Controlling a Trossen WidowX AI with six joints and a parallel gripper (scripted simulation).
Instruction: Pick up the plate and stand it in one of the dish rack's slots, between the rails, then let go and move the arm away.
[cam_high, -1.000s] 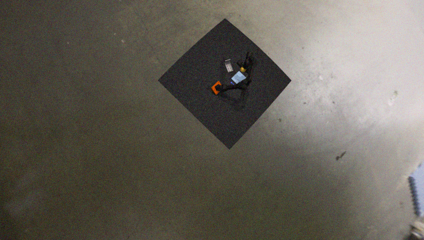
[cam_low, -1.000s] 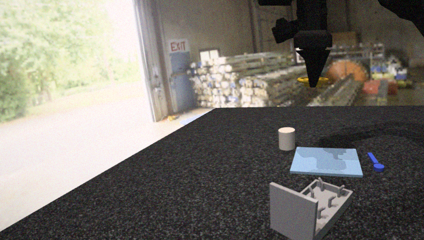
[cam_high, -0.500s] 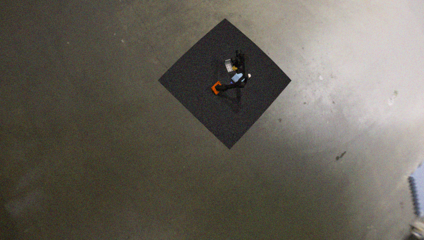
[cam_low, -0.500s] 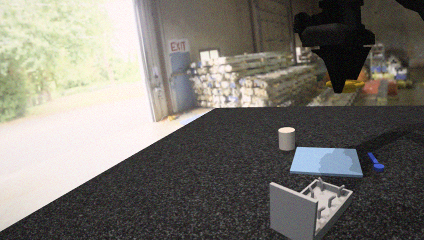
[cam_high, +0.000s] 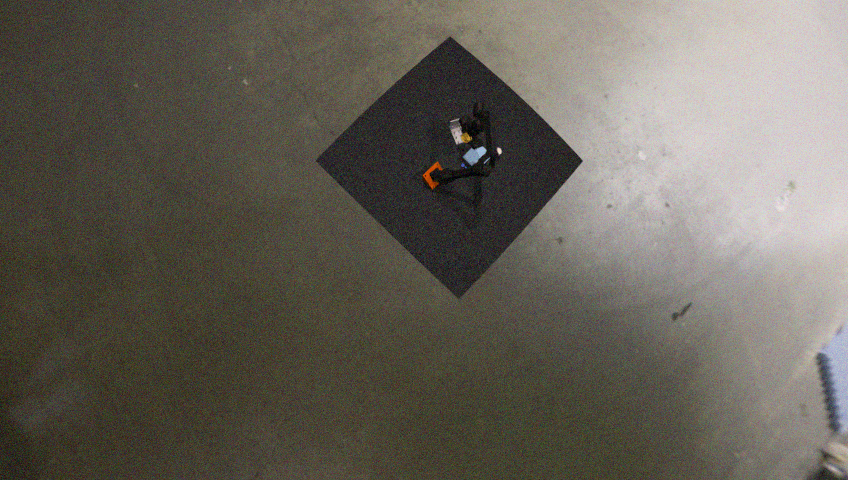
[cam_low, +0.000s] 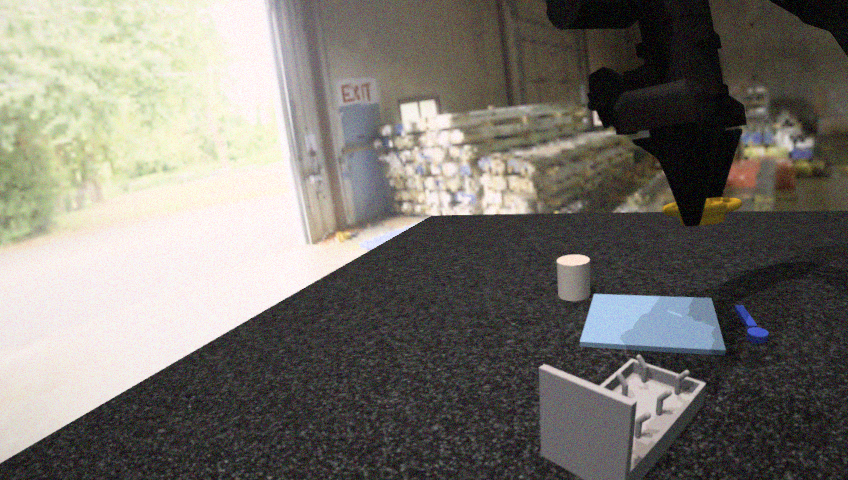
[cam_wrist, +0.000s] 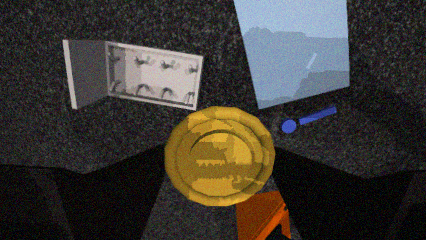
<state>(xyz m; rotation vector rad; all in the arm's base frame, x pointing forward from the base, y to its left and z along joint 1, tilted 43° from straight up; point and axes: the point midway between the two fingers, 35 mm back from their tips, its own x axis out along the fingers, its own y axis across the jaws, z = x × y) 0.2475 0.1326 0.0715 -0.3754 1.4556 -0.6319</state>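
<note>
Now: gripper tip 40 mm short of the grey dish rack, 90 mm to the right of it and 130 mm above it. The rest, counted from my gripper tip: blue spoon (60 mm behind, 120 mm to the right, 150 mm below); then yellow plate (10 mm above); then light blue mat (50 mm ahead, 100 mm to the right, 150 mm below).
</note>
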